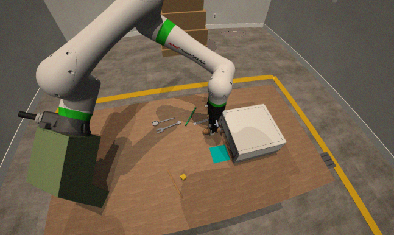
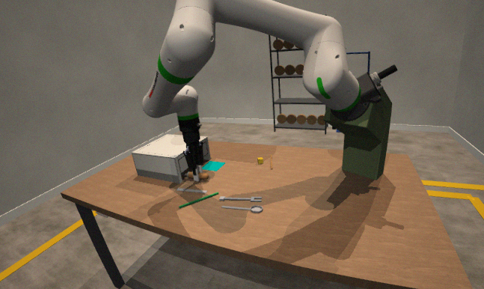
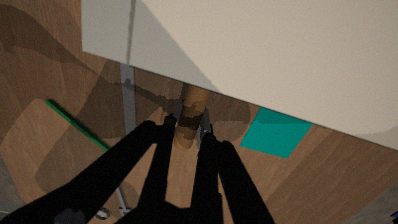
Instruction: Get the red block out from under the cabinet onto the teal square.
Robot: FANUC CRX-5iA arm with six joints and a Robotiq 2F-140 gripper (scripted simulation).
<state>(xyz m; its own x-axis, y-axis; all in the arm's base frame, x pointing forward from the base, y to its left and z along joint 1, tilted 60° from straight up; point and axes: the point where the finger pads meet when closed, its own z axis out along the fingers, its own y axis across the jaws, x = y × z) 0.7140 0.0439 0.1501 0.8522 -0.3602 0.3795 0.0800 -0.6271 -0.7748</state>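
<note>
Right now my hand is 150 mm to the left of the teal square, 40 mm above it and 20 mm short of it. Also, from my hand: red block: 200 mm ahead, 90 mm to the right, 20 mm below; flat grey bar: 90 mm to the left, 40 mm below, 30 mm behind; green rod: 140 mm to the left, 120 mm behind, 30 mm below.
</note>
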